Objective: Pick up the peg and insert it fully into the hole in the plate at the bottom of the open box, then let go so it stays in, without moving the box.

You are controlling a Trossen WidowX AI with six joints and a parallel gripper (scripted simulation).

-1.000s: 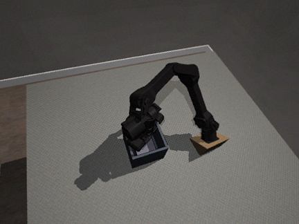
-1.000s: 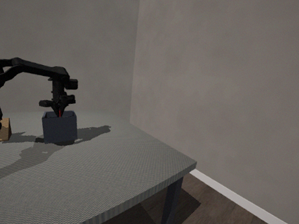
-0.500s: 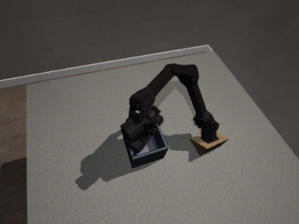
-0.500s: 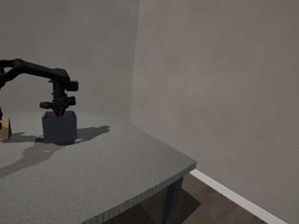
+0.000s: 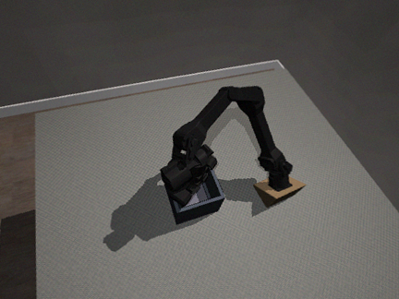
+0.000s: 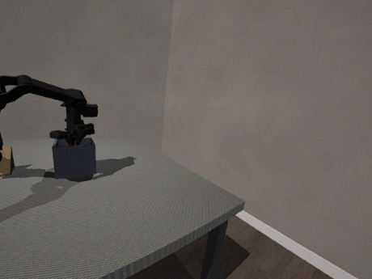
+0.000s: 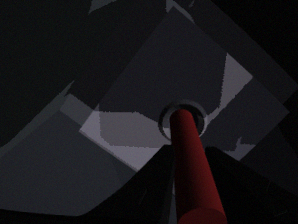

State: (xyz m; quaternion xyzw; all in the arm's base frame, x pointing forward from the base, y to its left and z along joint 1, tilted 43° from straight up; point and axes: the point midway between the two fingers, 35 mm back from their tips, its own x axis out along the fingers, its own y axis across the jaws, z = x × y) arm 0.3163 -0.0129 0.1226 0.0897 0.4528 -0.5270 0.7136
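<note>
Now: hand 80 mm above the grey plate. From my hand the other things lie so: red peg: 40 mm below.
</note>
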